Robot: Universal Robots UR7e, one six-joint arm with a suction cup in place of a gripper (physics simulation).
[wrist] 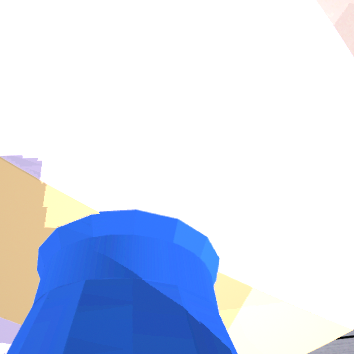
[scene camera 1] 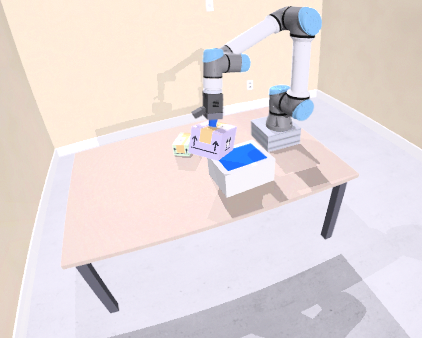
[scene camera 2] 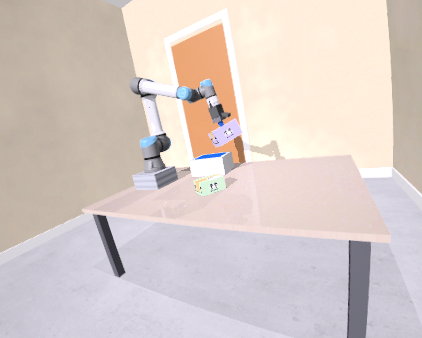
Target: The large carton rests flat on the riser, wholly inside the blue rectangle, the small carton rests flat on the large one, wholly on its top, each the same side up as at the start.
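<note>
The large lilac carton [scene camera 1: 217,139] [scene camera 2: 226,134] hangs from my suction cup [scene camera 1: 213,123] [scene camera 2: 220,124] [wrist: 127,250], which is attached to its taped top. The carton is tilted, arrows pointing roughly up; in scene camera 2 its left end is lower. It is in the air, apart from the white riser [scene camera 1: 250,178] [scene camera 2: 206,167], and in scene camera 1 overlaps the riser's back left corner. The blue rectangle [scene camera 1: 245,157] [scene camera 2: 210,156] is on the riser's top. The small green carton [scene camera 1: 181,147] [scene camera 2: 212,187] stands flat on the table, arrows up, beside the riser.
The arm's grey striped base block [scene camera 1: 277,136] [scene camera 2: 156,179] stands on the table [scene camera 1: 130,200] [scene camera 2: 300,200], near the riser. The wrist camera's middle is washed out white. Walls stand behind the table, with an orange door in scene camera 2.
</note>
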